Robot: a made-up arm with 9 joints.
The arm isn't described. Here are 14 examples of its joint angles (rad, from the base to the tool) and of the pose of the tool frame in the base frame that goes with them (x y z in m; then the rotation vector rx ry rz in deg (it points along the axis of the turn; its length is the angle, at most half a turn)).
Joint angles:
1: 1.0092 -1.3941 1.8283 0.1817 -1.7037 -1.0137 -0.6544 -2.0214 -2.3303
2: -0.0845 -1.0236 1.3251 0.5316 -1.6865 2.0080 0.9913 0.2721 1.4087
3: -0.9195 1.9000 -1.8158 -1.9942 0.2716 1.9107 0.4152 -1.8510 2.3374
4: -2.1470 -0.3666 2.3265 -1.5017 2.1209 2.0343 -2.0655 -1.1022 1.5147
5: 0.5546 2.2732 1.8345 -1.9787 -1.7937 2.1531 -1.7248 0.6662 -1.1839
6: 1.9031 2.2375 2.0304 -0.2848 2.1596 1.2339 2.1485 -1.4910 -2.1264
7: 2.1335 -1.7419 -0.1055 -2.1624 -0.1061 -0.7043 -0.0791 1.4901 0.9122
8: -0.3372 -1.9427 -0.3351 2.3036 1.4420 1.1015 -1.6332 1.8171 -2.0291
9: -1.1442 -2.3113 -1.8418 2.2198 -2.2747 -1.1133 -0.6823 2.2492 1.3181
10: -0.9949 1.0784 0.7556 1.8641 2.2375 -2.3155 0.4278 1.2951 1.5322
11: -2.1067 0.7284 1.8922 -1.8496 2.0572 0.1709 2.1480 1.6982 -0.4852
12: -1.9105 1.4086 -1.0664 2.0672 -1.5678 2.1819 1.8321 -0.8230 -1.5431
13: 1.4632 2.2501 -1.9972 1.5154 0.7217 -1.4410 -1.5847 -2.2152 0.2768
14: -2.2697 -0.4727 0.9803 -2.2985 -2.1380 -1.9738 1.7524 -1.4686 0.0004
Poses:
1: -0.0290 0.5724 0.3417 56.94 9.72 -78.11
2: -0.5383 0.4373 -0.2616 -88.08 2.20 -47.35
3: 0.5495 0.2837 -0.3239 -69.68 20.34 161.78
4: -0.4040 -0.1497 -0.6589 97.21 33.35 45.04
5: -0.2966 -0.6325 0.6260 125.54 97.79 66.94
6: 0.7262 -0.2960 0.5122 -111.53 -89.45 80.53
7: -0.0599 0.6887 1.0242 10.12 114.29 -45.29
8: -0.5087 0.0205 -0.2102 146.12 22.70 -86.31
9: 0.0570 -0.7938 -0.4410 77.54 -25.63 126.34
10: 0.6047 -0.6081 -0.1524 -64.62 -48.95 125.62
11: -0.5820 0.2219 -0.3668 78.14 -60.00 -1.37
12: 0.5068 0.3308 0.5385 150.20 28.24 -60.32
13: -0.3284 -0.0161 0.1690 66.65 53.79 32.30
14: -0.2882 0.5225 0.4043 -11.22 65.87 -71.06
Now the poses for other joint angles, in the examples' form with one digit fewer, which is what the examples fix.
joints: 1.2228 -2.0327 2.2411 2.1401 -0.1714 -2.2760 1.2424 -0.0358 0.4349
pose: -0.256 -0.453 0.586 114.1 25.4 50.5
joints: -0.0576 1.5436 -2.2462 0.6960 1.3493 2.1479 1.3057 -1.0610 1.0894
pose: -0.595 0.653 -0.054 150.4 -55.6 -26.1
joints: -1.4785 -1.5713 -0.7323 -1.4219 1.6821 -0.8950 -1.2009 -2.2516 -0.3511
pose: 0.490 -0.003 -0.570 -123.7 -32.4 -42.2
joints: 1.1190 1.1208 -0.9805 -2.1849 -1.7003 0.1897 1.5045 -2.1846 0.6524
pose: -0.880 0.237 0.162 22.6 84.8 -117.0
